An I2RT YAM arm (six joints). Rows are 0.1 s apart.
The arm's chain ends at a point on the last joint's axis. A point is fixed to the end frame.
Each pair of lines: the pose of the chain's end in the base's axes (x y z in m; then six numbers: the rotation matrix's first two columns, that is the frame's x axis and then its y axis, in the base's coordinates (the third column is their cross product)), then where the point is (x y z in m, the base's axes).
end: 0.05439 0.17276 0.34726 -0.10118 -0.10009 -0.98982 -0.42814 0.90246 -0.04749
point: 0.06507 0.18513 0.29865
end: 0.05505 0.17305 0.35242 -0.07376 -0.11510 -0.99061 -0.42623 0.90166 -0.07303
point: 0.06708 0.18468 0.30394
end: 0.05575 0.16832 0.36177 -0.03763 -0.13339 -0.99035 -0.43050 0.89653 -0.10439
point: 0.06940 0.17919 0.31354
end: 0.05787 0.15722 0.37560 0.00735 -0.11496 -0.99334 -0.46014 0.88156 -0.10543
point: 0.07302 0.16955 0.32818
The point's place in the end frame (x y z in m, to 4 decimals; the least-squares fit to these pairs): 0.0458 0.0089 0.0213
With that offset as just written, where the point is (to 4 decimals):
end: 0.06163 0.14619 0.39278 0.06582 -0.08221 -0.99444 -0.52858 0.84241 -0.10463
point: 0.0780 0.1613 0.3466
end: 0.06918 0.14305 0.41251 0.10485 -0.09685 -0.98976 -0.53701 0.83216 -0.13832
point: 0.0870 0.1577 0.3667
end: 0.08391 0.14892 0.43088 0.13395 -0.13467 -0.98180 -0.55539 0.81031 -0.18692
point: 0.1026 0.1621 0.3850
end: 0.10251 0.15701 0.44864 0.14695 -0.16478 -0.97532 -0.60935 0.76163 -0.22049
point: 0.1204 0.1696 0.4023
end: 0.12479 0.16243 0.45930 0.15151 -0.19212 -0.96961 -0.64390 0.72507 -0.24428
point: 0.1420 0.1742 0.4124
